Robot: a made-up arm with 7 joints.
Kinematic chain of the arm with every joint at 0, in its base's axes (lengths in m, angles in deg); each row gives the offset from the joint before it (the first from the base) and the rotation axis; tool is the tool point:
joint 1: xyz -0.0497 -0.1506 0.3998 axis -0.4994 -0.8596 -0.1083
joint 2: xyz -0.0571 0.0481 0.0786 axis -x
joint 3: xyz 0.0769 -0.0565 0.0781 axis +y
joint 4: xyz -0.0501 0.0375 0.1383 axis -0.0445 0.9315 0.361
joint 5: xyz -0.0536 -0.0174 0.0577 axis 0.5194 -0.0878 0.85
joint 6: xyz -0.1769 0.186 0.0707 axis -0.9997 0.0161 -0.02
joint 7: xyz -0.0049 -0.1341 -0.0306 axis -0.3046 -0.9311 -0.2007
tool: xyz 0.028 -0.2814 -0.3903
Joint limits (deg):
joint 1: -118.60..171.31
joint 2: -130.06..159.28
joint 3: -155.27..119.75
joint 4: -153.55..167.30
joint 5: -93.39..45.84
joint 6: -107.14..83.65
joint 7: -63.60..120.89
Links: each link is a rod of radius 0.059 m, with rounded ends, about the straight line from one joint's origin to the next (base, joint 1, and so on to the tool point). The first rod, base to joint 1, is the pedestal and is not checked.
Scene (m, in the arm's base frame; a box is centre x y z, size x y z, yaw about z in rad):
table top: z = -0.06
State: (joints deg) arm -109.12 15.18 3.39 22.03 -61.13 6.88 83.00
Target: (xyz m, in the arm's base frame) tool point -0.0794 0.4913 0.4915
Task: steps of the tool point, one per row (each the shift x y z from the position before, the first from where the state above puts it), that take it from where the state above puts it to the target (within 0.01 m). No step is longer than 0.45 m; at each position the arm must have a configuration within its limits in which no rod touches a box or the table.
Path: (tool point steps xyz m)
1: 0.1339 0.3706 -0.0338
2: -0.1220 0.3900 0.0366
3: -0.3271 0.2323 0.1043
4: -0.3825 -0.0226 0.1436

